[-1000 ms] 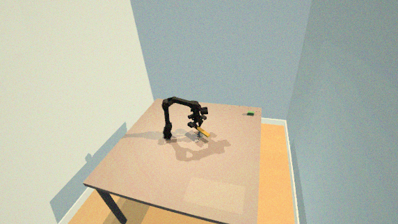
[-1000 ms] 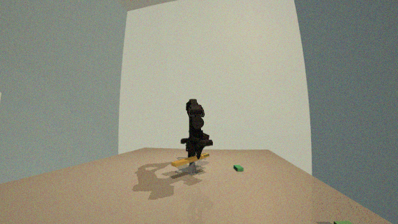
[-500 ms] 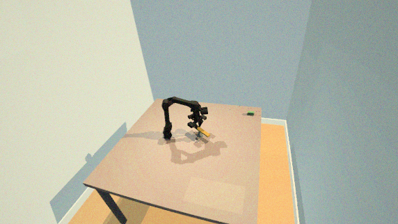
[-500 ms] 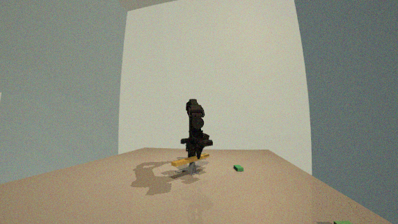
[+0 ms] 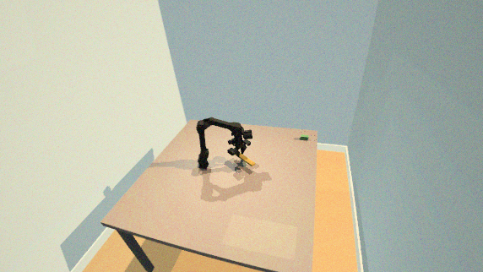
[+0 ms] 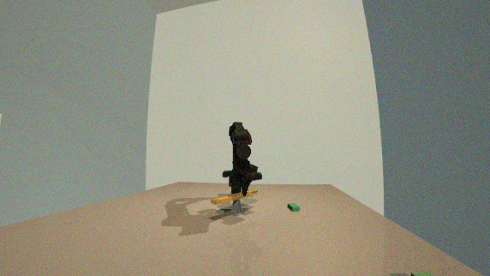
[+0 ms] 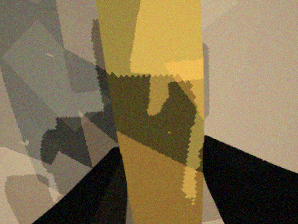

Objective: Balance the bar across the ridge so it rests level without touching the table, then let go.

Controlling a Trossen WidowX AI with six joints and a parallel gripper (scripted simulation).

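Right now the bar is 20 mm ahead of my gripper tip and 20 mm to the right of it. Also, from my gripper tip: green block: 460 mm ahead, 410 mm to the left, 50 mm below.
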